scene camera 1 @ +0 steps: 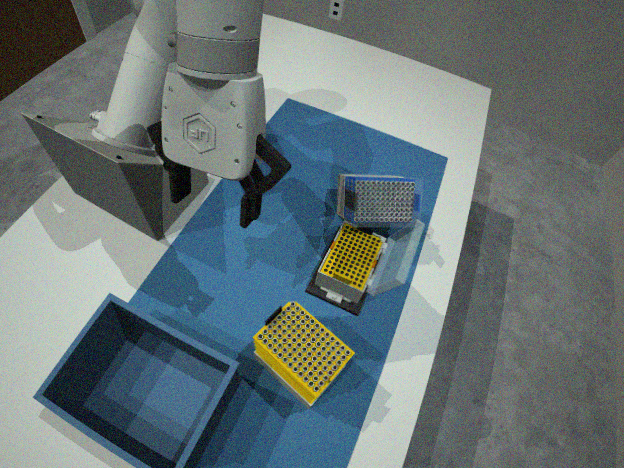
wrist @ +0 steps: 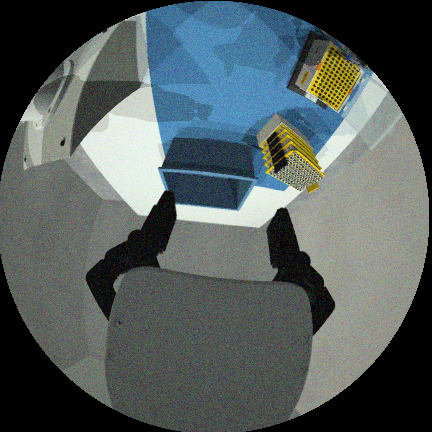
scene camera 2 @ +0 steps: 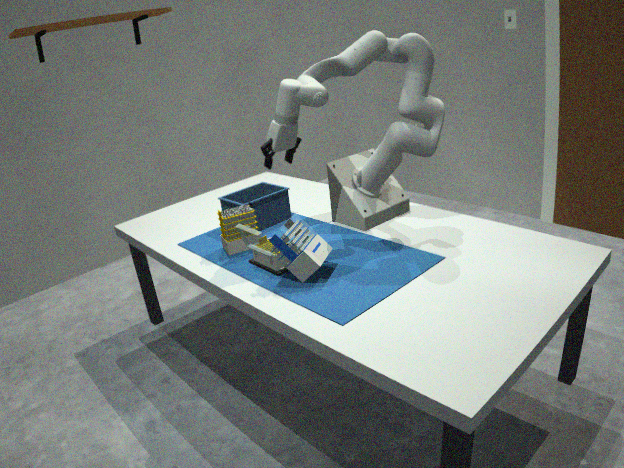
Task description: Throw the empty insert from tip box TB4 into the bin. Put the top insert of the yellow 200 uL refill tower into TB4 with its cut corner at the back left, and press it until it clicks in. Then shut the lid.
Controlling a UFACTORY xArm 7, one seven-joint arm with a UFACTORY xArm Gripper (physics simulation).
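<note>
Tip box TB4 [scene camera 1: 338,287] [scene camera 2: 268,258] [wrist: 311,60] stands on a dark base with its clear lid [scene camera 1: 401,260] swung open. A yellow insert [scene camera 1: 351,255] [wrist: 334,77] sits in it; its holes look dark and empty. The yellow refill tower [scene camera 1: 303,347] [scene camera 2: 239,227] [wrist: 296,167] stands beside the box, its stacked inserts filled with tips; its cut corner is not clear. The blue bin [scene camera 1: 173,329] [scene camera 2: 275,207] [wrist: 207,174] is open-topped, with no insert visible inside. My gripper [scene camera 1: 213,211] [scene camera 2: 278,163] [wrist: 224,210] is open and empty, high above the table, away from box and tower.
A grey and blue rack stack [scene camera 1: 384,201] [scene camera 2: 310,254] is tilted close beside TB4, on the side away from the yellow tower. A blue mat [scene camera 1: 282,261] [scene camera 2: 352,292] lies under the box and towers on the white table [scene camera 1: 453,115] [scene camera 2: 428,342]. The arm's wedge base stands behind the mat.
</note>
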